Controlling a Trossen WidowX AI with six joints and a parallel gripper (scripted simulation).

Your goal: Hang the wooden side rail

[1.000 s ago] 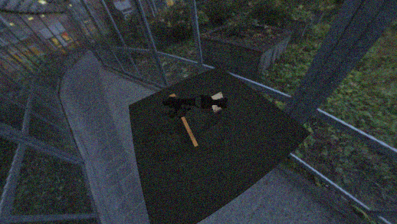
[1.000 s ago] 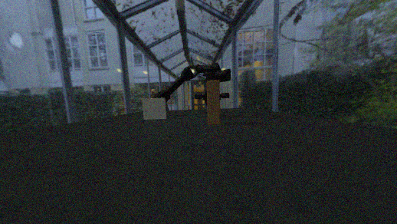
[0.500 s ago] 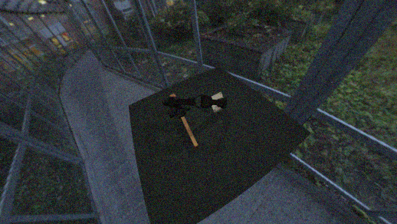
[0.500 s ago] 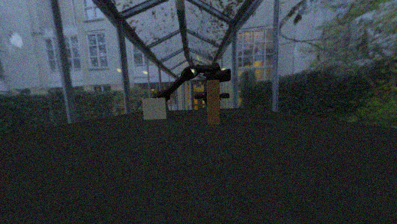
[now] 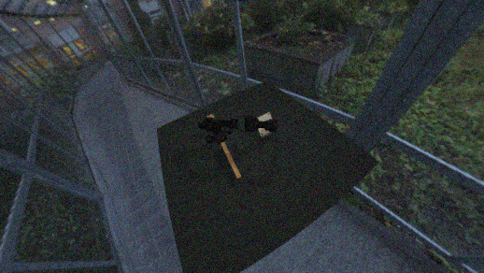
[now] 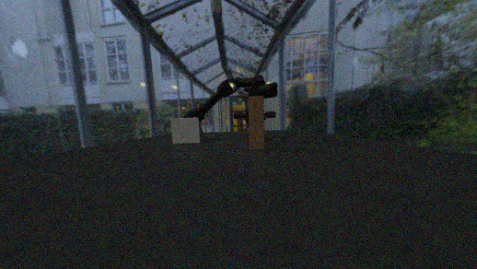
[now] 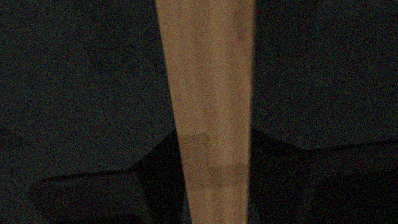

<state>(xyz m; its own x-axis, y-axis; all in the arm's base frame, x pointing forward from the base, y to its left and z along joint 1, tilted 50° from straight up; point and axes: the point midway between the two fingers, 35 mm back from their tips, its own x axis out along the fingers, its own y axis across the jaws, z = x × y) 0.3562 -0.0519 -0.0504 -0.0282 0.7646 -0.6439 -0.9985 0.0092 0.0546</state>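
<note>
Now: the headboard post 140 mm to the right of my gripper tip and 40 mm above it.
</note>
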